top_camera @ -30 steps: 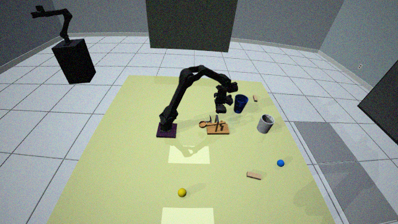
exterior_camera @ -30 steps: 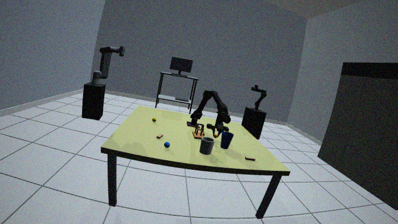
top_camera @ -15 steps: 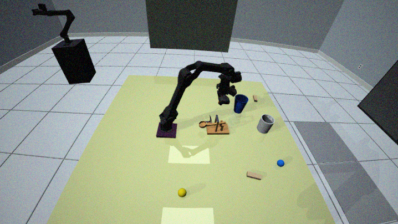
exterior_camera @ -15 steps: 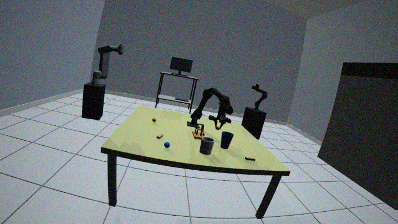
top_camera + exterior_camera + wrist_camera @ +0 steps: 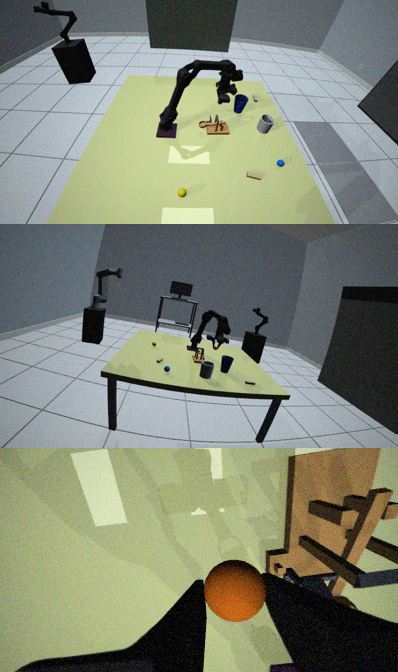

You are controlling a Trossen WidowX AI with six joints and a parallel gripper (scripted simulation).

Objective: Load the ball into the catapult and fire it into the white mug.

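The wooden catapult lies 60 mm behind my gripper tip, 100 mm to the right of it and 80 mm below it. The rest, counted from my gripper tip: orange ball 10 mm above; white mug 280 mm ahead, 160 mm to the right, 100 mm below; blue cup 180 mm ahead, 40 mm to the left, 100 mm below.
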